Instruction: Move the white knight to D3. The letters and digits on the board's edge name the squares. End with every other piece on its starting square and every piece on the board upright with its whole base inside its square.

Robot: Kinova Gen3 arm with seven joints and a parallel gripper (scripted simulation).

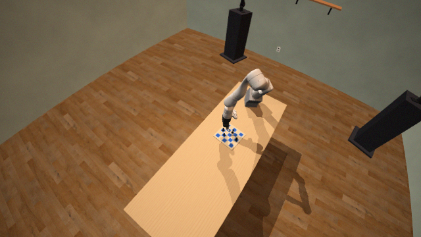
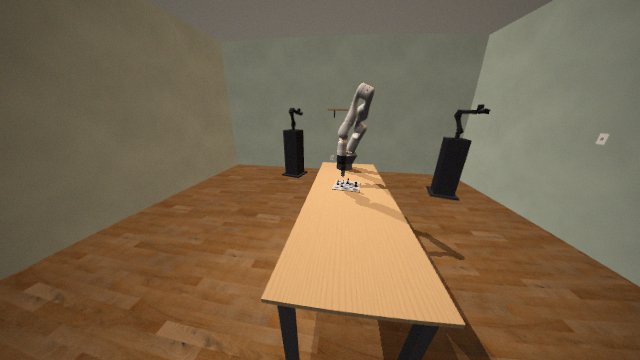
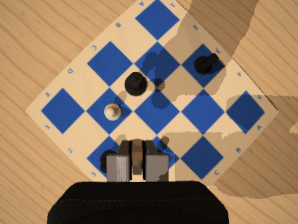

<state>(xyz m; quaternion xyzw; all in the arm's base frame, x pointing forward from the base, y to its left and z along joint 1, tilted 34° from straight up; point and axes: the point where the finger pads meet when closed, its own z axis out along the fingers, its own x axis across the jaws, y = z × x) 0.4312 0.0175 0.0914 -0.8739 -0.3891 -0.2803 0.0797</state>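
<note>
The round white piece is 4 cm behind my hand and 9 cm below it. Also, from my hand: chessboard 1 cm behind, 4 cm to the left, 10 cm below; black piece 5 cm behind, 4 cm to the left, 7 cm below; white knight 1 cm below.
</note>
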